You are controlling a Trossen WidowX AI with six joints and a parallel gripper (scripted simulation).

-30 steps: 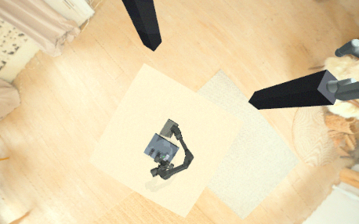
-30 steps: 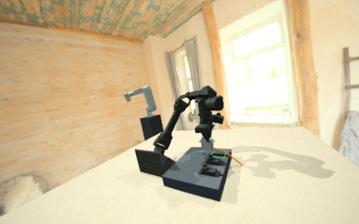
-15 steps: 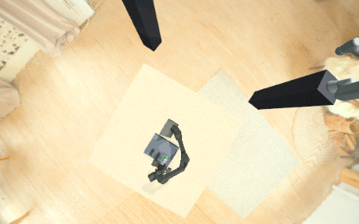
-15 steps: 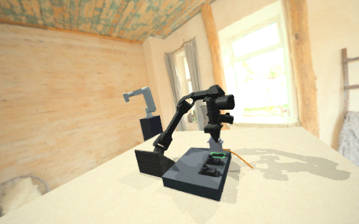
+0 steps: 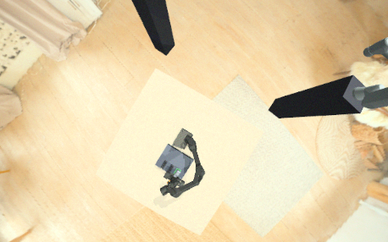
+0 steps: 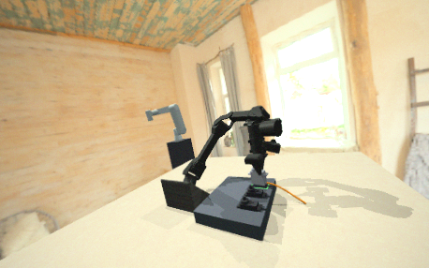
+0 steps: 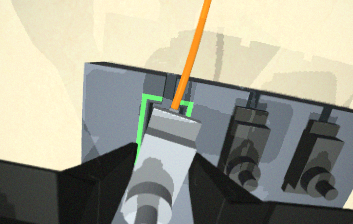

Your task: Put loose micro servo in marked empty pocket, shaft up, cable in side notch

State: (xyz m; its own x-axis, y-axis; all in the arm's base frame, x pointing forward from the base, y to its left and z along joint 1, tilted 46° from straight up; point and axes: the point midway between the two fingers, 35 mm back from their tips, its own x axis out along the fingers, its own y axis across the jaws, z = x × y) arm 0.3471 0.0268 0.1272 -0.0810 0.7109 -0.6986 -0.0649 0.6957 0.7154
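Now: the robot deck 120 mm behind my gripper tip, 80 mm to the right of it and 80 mm below it.
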